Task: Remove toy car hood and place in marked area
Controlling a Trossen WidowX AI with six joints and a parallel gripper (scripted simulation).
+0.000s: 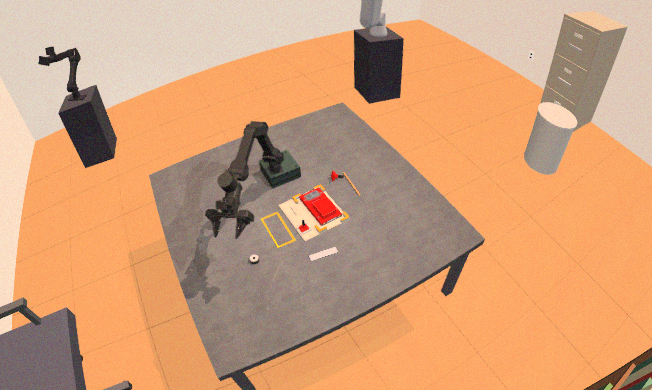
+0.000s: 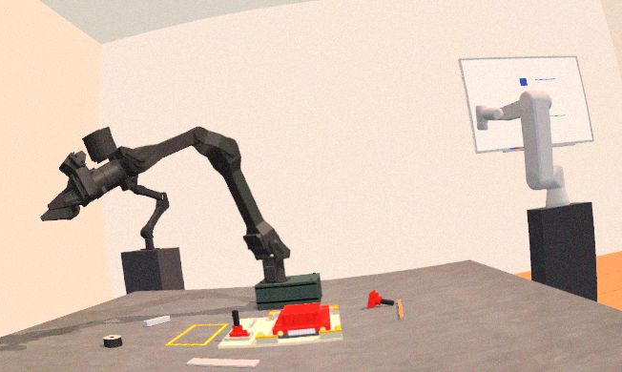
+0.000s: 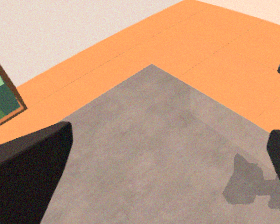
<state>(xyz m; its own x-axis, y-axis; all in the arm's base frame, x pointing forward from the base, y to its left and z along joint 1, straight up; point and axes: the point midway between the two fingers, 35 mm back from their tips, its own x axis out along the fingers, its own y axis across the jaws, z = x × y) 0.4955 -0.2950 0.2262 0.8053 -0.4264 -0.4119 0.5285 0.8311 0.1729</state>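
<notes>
My gripper tip is 220 mm past the hood, 450 mm to the right of it and 240 mm above it.
</notes>
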